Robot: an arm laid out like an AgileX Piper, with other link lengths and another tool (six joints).
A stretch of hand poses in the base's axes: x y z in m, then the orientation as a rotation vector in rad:
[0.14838 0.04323 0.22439 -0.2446 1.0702 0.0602]
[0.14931 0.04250 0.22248 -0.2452 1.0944 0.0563]
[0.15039 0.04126 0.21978 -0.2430 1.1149 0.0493]
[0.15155 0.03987 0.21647 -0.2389 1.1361 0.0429]
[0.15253 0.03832 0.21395 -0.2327 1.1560 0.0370]
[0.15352 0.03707 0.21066 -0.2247 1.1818 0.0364]
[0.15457 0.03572 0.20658 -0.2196 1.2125 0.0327]
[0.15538 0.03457 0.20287 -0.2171 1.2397 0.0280]
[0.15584 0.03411 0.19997 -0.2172 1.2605 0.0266]
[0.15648 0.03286 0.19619 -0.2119 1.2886 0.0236]
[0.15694 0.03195 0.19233 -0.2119 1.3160 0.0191]
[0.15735 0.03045 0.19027 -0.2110 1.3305 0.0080]
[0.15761 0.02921 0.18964 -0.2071 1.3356 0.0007]
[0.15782 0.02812 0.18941 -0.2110 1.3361 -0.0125]
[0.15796 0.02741 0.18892 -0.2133 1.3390 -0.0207]
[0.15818 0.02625 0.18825 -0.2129 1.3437 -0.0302]
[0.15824 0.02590 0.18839 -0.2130 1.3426 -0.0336]
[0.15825 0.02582 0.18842 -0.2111 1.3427 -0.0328]
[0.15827 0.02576 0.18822 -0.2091 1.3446 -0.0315]
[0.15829 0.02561 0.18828 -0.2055 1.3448 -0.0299]
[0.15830 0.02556 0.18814 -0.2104 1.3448 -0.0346]
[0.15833 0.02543 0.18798 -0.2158 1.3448 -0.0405]
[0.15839 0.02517 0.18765 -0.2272 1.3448 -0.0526]
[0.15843 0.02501 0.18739 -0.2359 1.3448 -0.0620]
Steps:
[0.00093 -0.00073 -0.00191 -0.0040 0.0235 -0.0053]
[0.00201 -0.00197 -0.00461 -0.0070 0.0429 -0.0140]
[0.00317 -0.00336 -0.00792 -0.0082 0.0631 -0.0233]
[0.00415 -0.00491 -0.01044 -0.0074 0.0821 -0.0329]
[0.00514 -0.00616 -0.01373 -0.0030 0.1075 -0.0397]
[0.00619 -0.00751 -0.01781 -0.0029 0.1375 -0.0480]
[0.00700 -0.00866 -0.02152 -0.0051 0.1639 -0.0555]
[0.00746 -0.00912 -0.02442 -0.0074 0.1843 -0.0585]
[0.00810 -0.01037 -0.02820 -0.0066 0.2118 -0.0659]
[0.00856 -0.01128 -0.03206 -0.0108 0.2385 -0.0720]
[0.00897 -0.01278 -0.03412 -0.0164 0.2517 -0.0825]
[0.00923 -0.01402 -0.03475 -0.0172 0.2559 -0.0906]
[0.00944 -0.01511 -0.03498 -0.0266 0.2550 -0.0992]
[0.00958 -0.01582 -0.03547 -0.0325 0.2571 -0.1049]
[0.00980 -0.01698 -0.03614 -0.0370 0.2607 -0.1130]
[0.00986 -0.01733 -0.03600 -0.0386 0.2593 -0.1155]
[0.00987 -0.01741 -0.03597 -0.0367 0.2595 -0.1158]
[0.00989 -0.01747 -0.03617 -0.0347 0.2615 -0.1159]
[0.00991 -0.01762 -0.03611 -0.0310 0.2618 -0.1163]
[0.00992 -0.01767 -0.03625 -0.0372 0.2614 -0.1177]
[0.00995 -0.01780 -0.03641 -0.0443 0.2608 -0.1198]
[0.01001 -0.01806 -0.03674 -0.0591 0.2597 -0.1240]
[0.01005 -0.01822 -0.03700 -0.0705 0.2588 -0.1273]

